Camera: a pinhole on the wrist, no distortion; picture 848 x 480 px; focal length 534.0 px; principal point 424.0 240.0 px. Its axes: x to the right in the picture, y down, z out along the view. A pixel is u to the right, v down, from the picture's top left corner.
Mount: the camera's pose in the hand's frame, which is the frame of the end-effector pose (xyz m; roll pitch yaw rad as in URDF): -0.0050 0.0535 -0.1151 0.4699 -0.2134 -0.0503
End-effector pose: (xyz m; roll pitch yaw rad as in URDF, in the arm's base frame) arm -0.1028 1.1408 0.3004 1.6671 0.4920 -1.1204
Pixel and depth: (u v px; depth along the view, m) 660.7 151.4 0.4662
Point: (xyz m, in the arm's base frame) -0.3664 1.0498 0.0229
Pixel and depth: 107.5 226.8 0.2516
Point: -0.2514 1.3009 0.3413
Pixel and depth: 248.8 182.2 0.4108
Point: -0.3850 1.3150 0.2466
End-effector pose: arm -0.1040 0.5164 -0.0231 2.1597 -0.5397 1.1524
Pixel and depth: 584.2 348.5 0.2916
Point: 0.0534 0.5311 -0.1217
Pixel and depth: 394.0 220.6 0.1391
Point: -0.1207 0.4910 -0.0543
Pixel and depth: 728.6 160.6 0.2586
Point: 0.0008 0.6377 -0.1113
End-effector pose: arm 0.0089 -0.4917 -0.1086 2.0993 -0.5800 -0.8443
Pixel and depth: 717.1 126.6 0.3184
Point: 0.0954 -0.6904 -0.2374
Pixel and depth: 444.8 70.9 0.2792
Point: 0.0431 -0.5352 -0.2821
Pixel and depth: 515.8 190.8 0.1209
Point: 0.0159 -0.4778 -0.1175
